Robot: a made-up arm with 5 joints. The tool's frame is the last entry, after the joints. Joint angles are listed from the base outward. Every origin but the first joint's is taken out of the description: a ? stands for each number. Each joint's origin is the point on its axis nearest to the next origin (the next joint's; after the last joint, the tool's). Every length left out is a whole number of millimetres.
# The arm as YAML. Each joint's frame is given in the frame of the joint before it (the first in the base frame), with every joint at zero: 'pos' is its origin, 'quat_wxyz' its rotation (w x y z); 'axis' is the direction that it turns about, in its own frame. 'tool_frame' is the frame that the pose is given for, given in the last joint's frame.
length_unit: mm
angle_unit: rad
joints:
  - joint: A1
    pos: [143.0, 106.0, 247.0]
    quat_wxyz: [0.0, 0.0, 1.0, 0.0]
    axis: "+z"
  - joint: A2
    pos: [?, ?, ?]
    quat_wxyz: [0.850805, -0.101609, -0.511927, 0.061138]
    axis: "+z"
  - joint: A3
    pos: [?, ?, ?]
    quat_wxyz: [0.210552, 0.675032, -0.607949, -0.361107]
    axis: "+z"
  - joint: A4
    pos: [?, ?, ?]
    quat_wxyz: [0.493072, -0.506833, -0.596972, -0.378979]
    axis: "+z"
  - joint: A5
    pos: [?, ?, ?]
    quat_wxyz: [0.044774, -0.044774, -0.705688, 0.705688]
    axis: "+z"
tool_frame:
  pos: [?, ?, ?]
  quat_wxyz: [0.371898, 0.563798, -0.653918, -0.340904]
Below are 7 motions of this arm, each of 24 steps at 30 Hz.
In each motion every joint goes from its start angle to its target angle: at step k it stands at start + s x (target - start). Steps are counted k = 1, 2, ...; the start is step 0. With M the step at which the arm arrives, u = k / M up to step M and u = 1 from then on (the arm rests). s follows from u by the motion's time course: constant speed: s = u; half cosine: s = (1 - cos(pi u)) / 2; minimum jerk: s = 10 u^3 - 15 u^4 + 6 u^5.
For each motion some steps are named. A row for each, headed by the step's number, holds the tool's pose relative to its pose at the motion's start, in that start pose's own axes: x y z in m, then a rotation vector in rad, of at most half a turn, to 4 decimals.
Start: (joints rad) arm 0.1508 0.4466 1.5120 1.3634 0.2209
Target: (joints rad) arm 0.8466 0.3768 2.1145 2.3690 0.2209
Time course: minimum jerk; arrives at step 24
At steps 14, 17, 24:
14: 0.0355 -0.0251 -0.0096 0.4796 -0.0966 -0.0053
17: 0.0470 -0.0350 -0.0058 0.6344 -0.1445 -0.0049
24: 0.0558 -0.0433 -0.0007 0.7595 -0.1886 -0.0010

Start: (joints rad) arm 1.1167 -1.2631 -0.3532 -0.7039 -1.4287
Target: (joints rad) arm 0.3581 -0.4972 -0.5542 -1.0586 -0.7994
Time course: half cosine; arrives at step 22
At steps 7, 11, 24:
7: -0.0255 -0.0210 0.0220 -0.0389 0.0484 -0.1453
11: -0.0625 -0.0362 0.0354 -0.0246 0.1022 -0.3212
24: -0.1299 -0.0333 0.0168 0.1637 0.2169 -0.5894

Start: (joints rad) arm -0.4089 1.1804 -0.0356 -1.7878 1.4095
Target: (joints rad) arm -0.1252 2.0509 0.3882 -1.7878 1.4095
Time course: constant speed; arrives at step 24
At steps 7, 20, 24:
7: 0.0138 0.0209 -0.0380 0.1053 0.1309 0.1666
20: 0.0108 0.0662 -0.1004 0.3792 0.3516 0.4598
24: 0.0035 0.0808 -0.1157 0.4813 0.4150 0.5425

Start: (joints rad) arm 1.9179 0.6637 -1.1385 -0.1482 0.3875
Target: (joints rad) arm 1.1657 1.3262 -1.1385 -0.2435 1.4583
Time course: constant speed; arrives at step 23
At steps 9, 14, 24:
9: 0.0147 -0.0336 -0.0734 -0.1190 0.5878 -0.3417
14: 0.0086 -0.0543 -0.1002 -0.1940 0.8769 -0.5808
24: -0.0119 -0.0839 -0.1191 -0.3098 1.3040 -1.1030

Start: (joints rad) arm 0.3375 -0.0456 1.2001 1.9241 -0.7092
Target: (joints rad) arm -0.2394 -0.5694 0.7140 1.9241 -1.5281
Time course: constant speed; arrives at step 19
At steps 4, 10, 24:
4: 0.0039 -0.0029 0.0023 -0.0931 -0.0888 0.0472
10: 0.0042 -0.0033 0.0005 -0.2274 -0.1930 0.1697
24: -0.0128 0.0052 -0.0140 -0.3582 -0.2902 0.4551

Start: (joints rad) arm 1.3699 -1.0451 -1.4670 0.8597 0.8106
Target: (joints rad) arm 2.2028 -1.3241 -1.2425 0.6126 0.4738
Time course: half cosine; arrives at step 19
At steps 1, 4, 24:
1: 0.0003 0.0000 0.0001 -0.0043 -0.0056 -0.0015
4: 0.0049 -0.0005 0.0020 -0.0673 -0.0859 -0.0236
24: 0.0607 -0.0245 0.0329 -0.7087 -0.6810 -0.3213

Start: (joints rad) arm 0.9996 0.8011 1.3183 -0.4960 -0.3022
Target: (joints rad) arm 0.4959 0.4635 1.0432 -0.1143 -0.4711
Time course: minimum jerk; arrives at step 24
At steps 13, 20, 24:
13: 0.0062 0.0120 -0.0001 0.3699 0.0115 0.1457
20: 0.0105 0.0234 -0.0004 0.5926 0.0337 0.2233
24: 0.0109 0.0246 -0.0005 0.6120 0.0362 0.2297

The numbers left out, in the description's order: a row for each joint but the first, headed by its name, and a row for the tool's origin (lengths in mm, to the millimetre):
A2: 84.0 55.0 0.0
A3: -89.0 -92.0 0.0
A4: -79.0 142.0 0.0
A5: 16.0 -22.0 0.0
tool: 29.0 -78.0 0.0

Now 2 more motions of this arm.
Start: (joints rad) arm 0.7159 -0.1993 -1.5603 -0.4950 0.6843
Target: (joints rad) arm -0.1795 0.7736 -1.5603 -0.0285 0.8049
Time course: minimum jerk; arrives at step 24
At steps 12, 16, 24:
12: 0.0771 0.0310 -0.1061 -0.0304 0.5320 0.0533
16: 0.1015 0.0332 -0.1748 -0.0866 0.7960 -0.0212
24: 0.1128 0.0242 -0.2206 -0.1376 0.9497 -0.1193

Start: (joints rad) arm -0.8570 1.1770 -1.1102 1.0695 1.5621
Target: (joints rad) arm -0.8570 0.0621 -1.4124 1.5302 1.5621
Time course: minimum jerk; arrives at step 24
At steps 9, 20, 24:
9: 0.0161 0.0273 -0.0638 -0.2374 0.0251 0.0448
20: 0.0565 0.0037 -0.2447 -0.8351 0.2559 0.1242
24: 0.0581 -0.0013 -0.2536 -0.8648 0.2744 0.1258

